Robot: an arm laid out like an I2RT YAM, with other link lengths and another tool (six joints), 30 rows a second.
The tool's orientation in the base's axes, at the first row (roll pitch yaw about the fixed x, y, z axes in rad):
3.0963, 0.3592, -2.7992
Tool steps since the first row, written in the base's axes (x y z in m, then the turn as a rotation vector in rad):
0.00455, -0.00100, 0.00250, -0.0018, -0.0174, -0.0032
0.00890, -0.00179, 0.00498, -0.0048, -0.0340, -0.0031
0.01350, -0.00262, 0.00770, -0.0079, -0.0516, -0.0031
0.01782, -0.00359, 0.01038, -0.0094, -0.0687, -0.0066
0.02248, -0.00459, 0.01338, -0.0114, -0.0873, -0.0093
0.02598, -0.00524, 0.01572, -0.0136, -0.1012, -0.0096
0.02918, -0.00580, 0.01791, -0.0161, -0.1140, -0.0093
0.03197, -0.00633, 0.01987, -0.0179, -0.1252, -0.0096
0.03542, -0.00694, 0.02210, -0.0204, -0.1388, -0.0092
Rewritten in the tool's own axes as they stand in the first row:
-0.00458, -0.00242, -0.00106, 0.0082, -0.0158, -0.0004
-0.00904, -0.00458, -0.00214, 0.0160, -0.0303, -0.0041
-0.01379, -0.00686, -0.00336, 0.0243, -0.0456, -0.0079
-0.01823, -0.00916, -0.00466, 0.0322, -0.0613, -0.0078
-0.02308, -0.01160, -0.00616, 0.0408, -0.0781, -0.0089
-0.02679, -0.01334, -0.00734, 0.0472, -0.0903, -0.0116
-0.03020, -0.01489, -0.00847, 0.0533, -0.1014, -0.0147
-0.03319, -0.01628, -0.00951, 0.0585, -0.1113, -0.0168
-0.03682, -0.01797, -0.01060, 0.0649, -0.1231, -0.0201

